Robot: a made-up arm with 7 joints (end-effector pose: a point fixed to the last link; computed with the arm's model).
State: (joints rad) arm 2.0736 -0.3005 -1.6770 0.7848 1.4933 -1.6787 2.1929
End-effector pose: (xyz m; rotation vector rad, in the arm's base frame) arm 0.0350 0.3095 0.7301 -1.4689 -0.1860 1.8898
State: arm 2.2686 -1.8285 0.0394 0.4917 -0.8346 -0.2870 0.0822
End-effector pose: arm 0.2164 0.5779 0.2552 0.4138 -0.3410 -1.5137
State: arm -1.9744 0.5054 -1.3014 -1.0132 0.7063 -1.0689 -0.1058
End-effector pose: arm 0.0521 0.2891 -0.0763 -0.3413 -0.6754 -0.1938
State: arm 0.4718 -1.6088 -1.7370 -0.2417 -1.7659 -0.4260 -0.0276
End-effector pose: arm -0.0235 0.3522 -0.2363 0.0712 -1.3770 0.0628
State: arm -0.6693 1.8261 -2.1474 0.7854 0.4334 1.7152 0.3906
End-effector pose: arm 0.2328 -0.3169 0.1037 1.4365 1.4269 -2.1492
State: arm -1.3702 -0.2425 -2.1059 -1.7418 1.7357 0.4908 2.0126
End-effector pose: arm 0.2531 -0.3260 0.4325 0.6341 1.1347 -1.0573
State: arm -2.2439 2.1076 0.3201 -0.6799 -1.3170 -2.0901 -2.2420
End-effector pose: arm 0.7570 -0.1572 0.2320 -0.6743 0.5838 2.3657
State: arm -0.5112 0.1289 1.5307 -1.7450 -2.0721 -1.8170 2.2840
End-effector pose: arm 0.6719 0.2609 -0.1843 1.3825 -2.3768 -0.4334
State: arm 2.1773 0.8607 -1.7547 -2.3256 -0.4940 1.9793 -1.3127
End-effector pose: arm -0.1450 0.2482 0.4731 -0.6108 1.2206 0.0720
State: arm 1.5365 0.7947 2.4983 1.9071 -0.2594 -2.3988 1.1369
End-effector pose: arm 0.6009 0.3428 0.4636 -0.9130 -0.2609 -1.3765
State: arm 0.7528 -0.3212 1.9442 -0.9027 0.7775 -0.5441 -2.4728
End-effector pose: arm 0.1351 0.1306 -0.1308 1.6844 -0.5701 0.7272
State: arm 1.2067 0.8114 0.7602 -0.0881 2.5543 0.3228 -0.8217
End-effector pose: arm 0.4283 -0.6236 0.0084 -2.1589 -1.0346 0.8719
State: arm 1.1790 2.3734 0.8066 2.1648 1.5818 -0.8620 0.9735
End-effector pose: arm 0.2988 0.6418 -0.7548 -1.3361 -1.1364 -0.6893
